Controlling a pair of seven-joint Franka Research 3 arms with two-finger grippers.
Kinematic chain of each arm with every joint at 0, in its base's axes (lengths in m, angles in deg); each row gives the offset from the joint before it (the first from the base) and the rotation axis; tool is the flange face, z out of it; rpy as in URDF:
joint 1: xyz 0 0 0.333 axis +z
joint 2: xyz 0 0 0 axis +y
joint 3: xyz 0 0 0.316 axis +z
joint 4: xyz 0.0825 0 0 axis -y
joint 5: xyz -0.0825 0 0.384 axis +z
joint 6: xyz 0 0 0 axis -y
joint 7: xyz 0.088 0 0 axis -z
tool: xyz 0 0 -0.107 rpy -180 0 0
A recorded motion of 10 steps. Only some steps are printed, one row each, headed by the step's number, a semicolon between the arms.
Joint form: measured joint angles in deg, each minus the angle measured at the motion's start. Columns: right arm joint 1, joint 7, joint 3, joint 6, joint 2, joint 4, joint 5; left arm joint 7, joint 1, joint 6, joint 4, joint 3, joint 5, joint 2.
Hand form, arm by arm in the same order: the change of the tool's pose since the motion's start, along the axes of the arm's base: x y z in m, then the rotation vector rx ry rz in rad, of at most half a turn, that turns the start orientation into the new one. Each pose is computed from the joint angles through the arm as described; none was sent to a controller.
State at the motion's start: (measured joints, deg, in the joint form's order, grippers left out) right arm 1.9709 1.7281 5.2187 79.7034 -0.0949 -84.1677 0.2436; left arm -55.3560 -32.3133 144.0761 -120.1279 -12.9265 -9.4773 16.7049
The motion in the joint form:
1: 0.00 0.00 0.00 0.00 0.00 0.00 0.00; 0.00 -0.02 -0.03 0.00 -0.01 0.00 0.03
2: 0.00 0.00 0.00 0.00 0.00 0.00 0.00; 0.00 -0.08 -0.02 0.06 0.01 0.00 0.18
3: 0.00 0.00 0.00 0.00 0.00 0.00 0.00; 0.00 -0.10 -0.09 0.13 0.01 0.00 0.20
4: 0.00 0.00 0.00 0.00 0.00 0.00 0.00; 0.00 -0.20 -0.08 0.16 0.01 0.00 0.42
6: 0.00 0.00 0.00 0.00 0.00 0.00 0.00; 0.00 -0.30 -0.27 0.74 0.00 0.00 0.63
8: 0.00 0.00 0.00 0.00 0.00 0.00 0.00; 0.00 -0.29 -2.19 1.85 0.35 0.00 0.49
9: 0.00 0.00 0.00 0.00 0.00 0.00 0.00; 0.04 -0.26 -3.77 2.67 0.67 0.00 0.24
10: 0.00 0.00 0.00 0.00 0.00 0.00 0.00; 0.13 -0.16 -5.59 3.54 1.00 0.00 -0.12
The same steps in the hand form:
1: 0.0000 0.0000 0.0000 0.0000 0.0000 0.0000; -0.0003 -0.0002 -0.0003 0.0006 0.0009 -0.0006
2: 0.0000 0.0000 0.0000 0.0000 0.0000 0.0000; -0.0004 -0.0007 -0.0014 0.0012 0.0022 -0.0012
3: 0.0000 0.0000 0.0000 0.0000 0.0000 0.0000; -0.0003 -0.0010 -0.0012 0.0013 0.0025 -0.0017
4: 0.0000 0.0000 0.0000 0.0000 0.0000 0.0000; -0.0011 -0.0018 -0.0032 0.0029 0.0053 -0.0034
6: 0.0000 0.0000 0.0000 0.0000 0.0000 0.0000; 0.0002 -0.0044 -0.0014 -0.0003 0.0038 -0.0052
8: 0.0000 0.0000 0.0000 0.0000 0.0000 0.0000; 0.0046 -0.0042 0.0048 0.0065 0.0131 -0.0039
9: 0.0000 0.0000 0.0000 0.0000 0.0000 0.0000; 0.0082 -0.0033 0.0107 0.0121 0.0196 -0.0028
10: 0.0000 0.0000 0.0000 0.0000 0.0000 0.0000; 0.0121 -0.0016 0.0177 0.0185 0.0271 -0.0018

